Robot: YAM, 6 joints.
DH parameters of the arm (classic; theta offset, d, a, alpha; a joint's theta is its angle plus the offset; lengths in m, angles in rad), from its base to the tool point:
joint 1: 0 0.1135 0.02 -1.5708
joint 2: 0 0 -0.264 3.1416
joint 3: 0.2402 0 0.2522 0
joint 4: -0.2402 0 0.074 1.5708
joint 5: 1.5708 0 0 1.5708
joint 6: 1.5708 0.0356 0 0
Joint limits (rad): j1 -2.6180..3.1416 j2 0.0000..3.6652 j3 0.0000..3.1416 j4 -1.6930..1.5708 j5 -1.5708..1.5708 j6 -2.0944..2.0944
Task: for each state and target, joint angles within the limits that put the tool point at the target. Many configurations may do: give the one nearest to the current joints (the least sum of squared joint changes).
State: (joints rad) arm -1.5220 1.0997 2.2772 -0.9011 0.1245 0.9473
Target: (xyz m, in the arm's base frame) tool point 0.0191 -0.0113 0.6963
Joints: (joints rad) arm -1.2160 1.2768 2.6042 -0.5089 -0.4037 0.9473
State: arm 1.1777 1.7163 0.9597 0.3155 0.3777 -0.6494
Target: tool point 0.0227 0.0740 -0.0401
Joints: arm 1.3823 2.3915 0.2265 0.1282 0.2391 -0.6494
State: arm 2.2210 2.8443 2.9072 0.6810 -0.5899 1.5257
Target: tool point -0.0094 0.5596 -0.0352
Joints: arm 1.5456 2.9225 1.9545 0.5779 -0.7199 1.5257
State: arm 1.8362 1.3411 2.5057 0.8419 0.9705 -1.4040
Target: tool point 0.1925 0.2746 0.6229
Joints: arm 1.0413 1.9351 2.4532 0.6591 0.8802 -1.4040
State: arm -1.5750 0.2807 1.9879 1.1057 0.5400 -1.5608
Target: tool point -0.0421 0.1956 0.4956
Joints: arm -1.4654 0.2179 1.1862 1.1183 0.6411 -1.5608
